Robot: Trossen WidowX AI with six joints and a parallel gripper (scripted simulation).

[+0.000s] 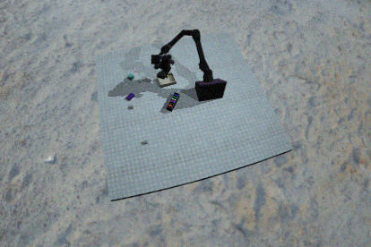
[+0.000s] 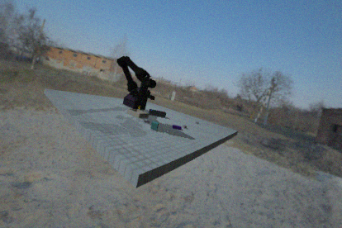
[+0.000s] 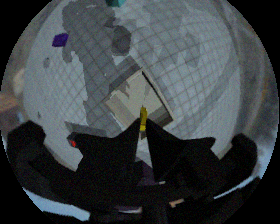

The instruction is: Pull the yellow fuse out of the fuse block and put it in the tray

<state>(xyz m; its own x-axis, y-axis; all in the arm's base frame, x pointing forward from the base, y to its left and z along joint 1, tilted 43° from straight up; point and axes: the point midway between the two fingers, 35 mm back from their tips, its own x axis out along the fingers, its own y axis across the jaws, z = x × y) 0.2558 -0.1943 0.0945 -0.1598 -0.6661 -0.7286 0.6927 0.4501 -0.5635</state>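
My gripper tip is now 1 cm above the yellow fuse. Round my gripper tip: purple block: 31 cm ahead, 5 cm to the left, 6 cm below; tray: 6 cm below; teal cube: 26 cm ahead, 13 cm to the right, 5 cm below.
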